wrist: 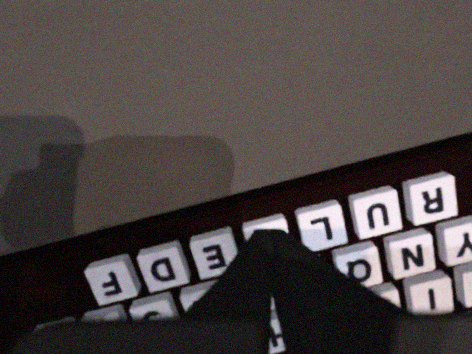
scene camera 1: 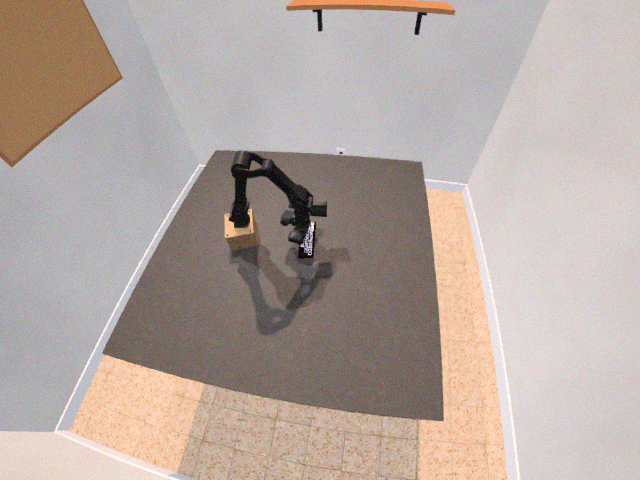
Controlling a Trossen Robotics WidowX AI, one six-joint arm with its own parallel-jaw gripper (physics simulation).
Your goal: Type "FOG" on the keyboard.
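Frame: origin at the arm's base, x ahead, y left, z up, level; millimetres.
Seen in the pictures: gripper, fingertip midpoint: (wrist: pixel 267 241) (scene camera 1: pixel 303 235); arm's base, origin of the base link: (scene camera 1: pixel 241 221).
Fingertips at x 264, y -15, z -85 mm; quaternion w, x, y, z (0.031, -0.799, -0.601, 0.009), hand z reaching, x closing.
Pixels of each thing's top centre, then the offset from my fingertips to it. Level surfaces: height alone.
- keyboard, middle of its top: (wrist: pixel 242 299) (scene camera 1: pixel 307 237) 19 mm ahead, 14 mm right, 1 mm down
- F key, middle of its top: (wrist: pixel 111 283) 1 mm back, 55 mm right, 1 mm down
- D, middle of its top: (wrist: pixel 162 270) 0 mm ahead, 36 mm right, 1 mm down
- E, middle of its top: (wrist: pixel 215 256) 0 mm ahead, 18 mm right, 1 mm down
- G key, middle of its top: (wrist: pixel 268 243) 1 mm ahead, 0 mm left, 1 mm down
- L, middle of its top: (wrist: pixel 323 229) 2 mm ahead, 18 mm left, 1 mm down
- dark table top, its level: 19 mm down
The keyboard (scene camera 1: pixel 305 254) (wrist: pixel 165 227) has a dark base and white letter keys, upside down in the wrist view. The F key (wrist: pixel 111 285) is at the left end of its edge row, followed by D (wrist: pixel 162 270), E (wrist: pixel 215 256), the G key (wrist: pixel 265 223) and L (wrist: pixel 322 230). My gripper (scene camera 1: pixel 303 237) (wrist: pixel 267 241) is shut and empty. Its fingertips overlap the G key and cover its letter; I cannot tell whether they touch it. The O key does not show in the wrist view; the fingers hide keys behind the edge row.
The arm stands on a wooden block (scene camera 1: pixel 240 238) left of the keyboard, on the dark table top (scene camera 1: pixel 361 310). Arm shadows fall in front of the keyboard in the scene view and at the left in the wrist view. A wooden shelf (scene camera 1: pixel 369 6) is high on the back wall.
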